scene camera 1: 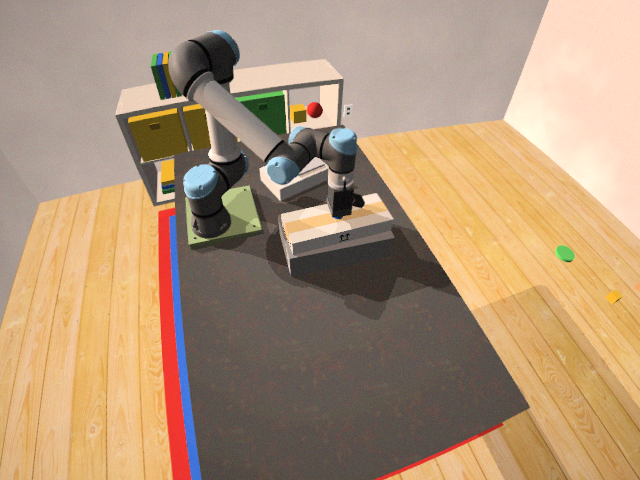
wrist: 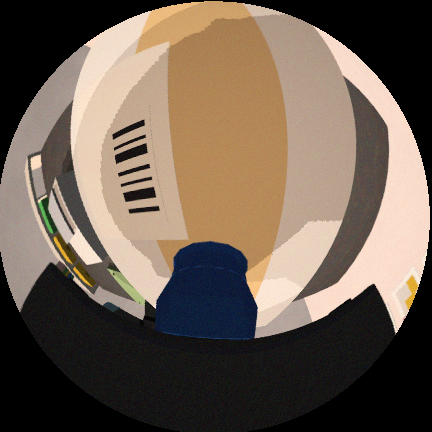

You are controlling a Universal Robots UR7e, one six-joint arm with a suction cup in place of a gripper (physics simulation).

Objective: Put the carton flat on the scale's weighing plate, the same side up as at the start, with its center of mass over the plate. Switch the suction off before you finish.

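Places are measured from the arm's base along level axes (x left, y back, z up), in centimetres.
Pixels of known places: end effector, tool point: (scene camera 1: 337, 218) (wrist: 211, 250); arm's base, origin of the base link: (scene camera 1: 211, 223).
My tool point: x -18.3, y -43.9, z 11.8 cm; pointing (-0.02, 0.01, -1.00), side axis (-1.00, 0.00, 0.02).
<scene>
Ahead of a thing's pixels: the offset from my tool point to its top centre. Level surfaces: height alone.
The carton {dy +0.1, dx -0.3, dz +1.3 cm} (scene camera 1: 315, 242) (wrist: 227, 125) is long and white, with a tan tape strip along its top, a barcode label and two up arrows on its front side. It lies flat on a grey block {dy +0.4, dx +0.6, dz -4.2 cm} (scene camera 1: 336, 257). My gripper (scene camera 1: 337, 215) (wrist: 210, 252), a dark blue suction cup, is pressed on the tape on the carton's top, right of the middle in the scene view, and is shut on the carton. A low white box with a dark strip, which looks like the scale {dy +7.8, dx +40.2, dz -6.0 cm} (scene camera 1: 297, 189) (wrist: 86, 248), stands behind the carton. My arm partly hides its top.
The arm's base stands on a green plate (scene camera 1: 242, 198) left of the carton. A white shelf (scene camera 1: 289, 73) with yellow and green bins stands at the back. The dark table top {dz -14.0 cm} (scene camera 1: 330, 361) stretches in front of the carton. Its right edge runs close to the carton's right end.
</scene>
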